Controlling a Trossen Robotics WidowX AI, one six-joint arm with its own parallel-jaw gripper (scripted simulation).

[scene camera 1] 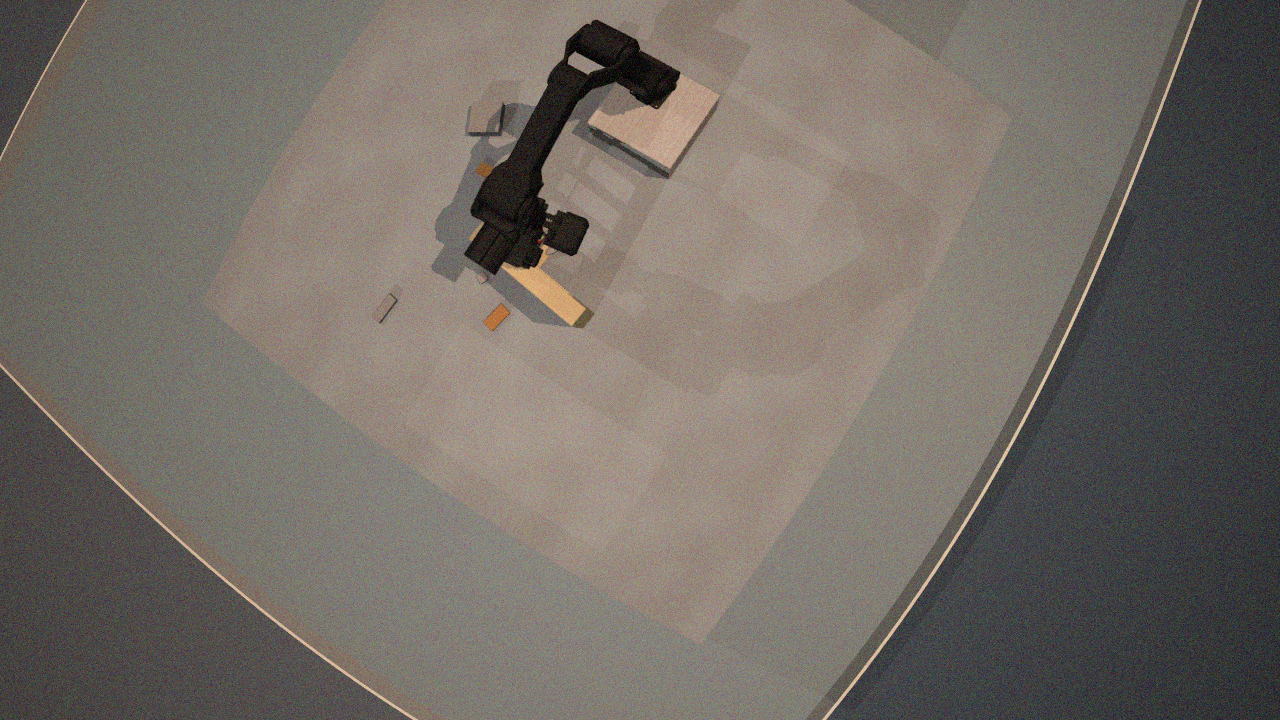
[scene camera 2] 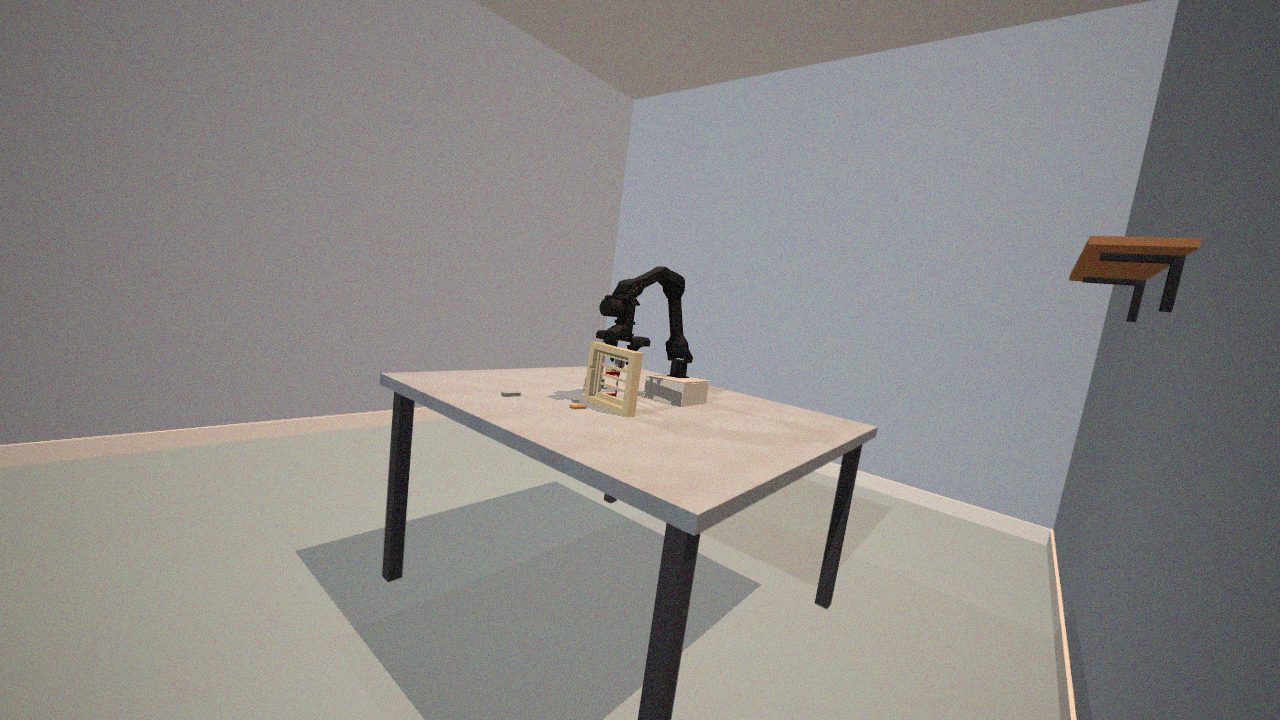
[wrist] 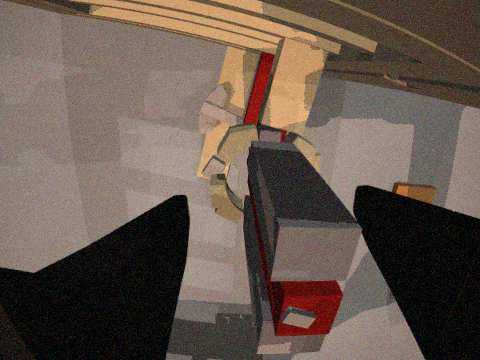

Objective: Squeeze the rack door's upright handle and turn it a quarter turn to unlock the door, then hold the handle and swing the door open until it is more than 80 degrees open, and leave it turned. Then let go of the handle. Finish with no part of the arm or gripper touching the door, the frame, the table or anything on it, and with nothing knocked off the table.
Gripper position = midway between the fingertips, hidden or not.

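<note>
My gripper (scene camera 1: 536, 225), (scene camera 2: 619, 363), (wrist: 273, 203) is open and it's holding nothing. There's a wooden rack frame (wrist: 239, 66) here too, and a grey block (scene camera 1: 486, 118).
</note>
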